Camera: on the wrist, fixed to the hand. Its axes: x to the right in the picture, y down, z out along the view.
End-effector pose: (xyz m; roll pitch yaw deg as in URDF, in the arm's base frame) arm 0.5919 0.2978 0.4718 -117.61 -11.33 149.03
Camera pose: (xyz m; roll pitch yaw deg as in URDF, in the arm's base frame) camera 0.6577 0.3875 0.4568 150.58 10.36 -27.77
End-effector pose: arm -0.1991 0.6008 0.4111 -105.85 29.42 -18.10
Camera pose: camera -0.2591 0.5091 0.3870 136.36 -29.66 165.67
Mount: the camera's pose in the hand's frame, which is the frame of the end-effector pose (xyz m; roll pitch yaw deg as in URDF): -0.0130 0.0626 -0.0922 32.35 3.23 179.39
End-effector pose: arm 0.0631 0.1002 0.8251 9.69 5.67 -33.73
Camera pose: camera 0.0886 0.1760 0.7464 22.76 -2.59 145.13
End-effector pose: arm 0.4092 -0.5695 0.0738 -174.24 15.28 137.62
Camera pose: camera 0.4500 -0.5099 0.1597 -153.68 -18.43 -41.40
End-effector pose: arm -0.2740 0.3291 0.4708 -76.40 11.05 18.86
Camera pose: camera -0.2768 0.2490 0.3923 108.22 -9.68 -158.10
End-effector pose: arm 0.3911 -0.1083 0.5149 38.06 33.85 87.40
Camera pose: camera 0.2837 -0.1332 0.4939 -4.12 -31.65 -95.50
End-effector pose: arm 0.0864 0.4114 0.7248 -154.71 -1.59 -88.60
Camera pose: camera -0.0099 0.4236 0.7810 -172.91 -1.07 93.33
